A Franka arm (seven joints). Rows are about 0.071 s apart.
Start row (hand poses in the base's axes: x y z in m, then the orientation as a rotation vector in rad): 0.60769, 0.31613, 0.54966, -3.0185, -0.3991, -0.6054
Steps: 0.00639, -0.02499, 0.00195, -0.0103, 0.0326, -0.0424; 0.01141, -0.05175, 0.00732, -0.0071, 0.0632, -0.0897; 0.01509, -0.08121, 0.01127, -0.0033, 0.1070, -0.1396; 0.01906, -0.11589, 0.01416, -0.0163, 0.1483, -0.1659; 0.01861, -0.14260, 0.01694, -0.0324, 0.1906, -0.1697; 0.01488, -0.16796, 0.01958, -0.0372, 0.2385, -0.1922; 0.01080, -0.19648, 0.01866, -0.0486, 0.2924, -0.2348; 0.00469, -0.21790, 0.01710, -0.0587, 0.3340, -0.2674; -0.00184, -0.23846, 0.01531, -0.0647, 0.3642, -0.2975; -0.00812, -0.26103, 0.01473, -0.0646, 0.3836, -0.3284; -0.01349, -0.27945, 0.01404, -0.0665, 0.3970, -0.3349; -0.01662, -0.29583, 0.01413, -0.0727, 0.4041, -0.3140; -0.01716, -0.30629, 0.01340, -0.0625, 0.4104, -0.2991; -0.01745, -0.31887, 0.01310, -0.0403, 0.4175, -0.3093
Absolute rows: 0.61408, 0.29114, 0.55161, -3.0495, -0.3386, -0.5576; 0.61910, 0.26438, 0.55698, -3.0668, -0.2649, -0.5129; 0.62278, 0.23492, 0.56093, -3.0833, -0.1860, -0.4475; 0.62675, 0.20024, 0.56382, -3.1066, -0.1488, -0.3833; 0.62630, 0.17353, 0.56660, 3.1192, 0.1462, 0.3153; 0.62257, 0.14817, 0.56924, 3.1244, 0.1109, 0.2402; 0.61849, 0.11965, 0.56832, 3.1189, 0.0462, 0.1539; 0.61238, 0.09823, 0.56676, 3.1110, -0.0026, 0.0874; 0.60585, 0.07767, 0.56497, 3.1037, -0.0479, 0.0396; 0.59957, 0.05510, 0.56439, 3.0994, -0.0956, 0.0098; 0.59420, 0.03668, 0.56370, 3.0977, -0.1055, -0.0111; 0.59107, 0.02030, 0.56379, 3.0976, -0.0725, -0.0232; 0.59053, 0.00984, 0.56306, 3.1114, -0.0535, -0.0308; 0.59024, -0.00274, 0.56276, 3.1311, -0.0765, -0.0375
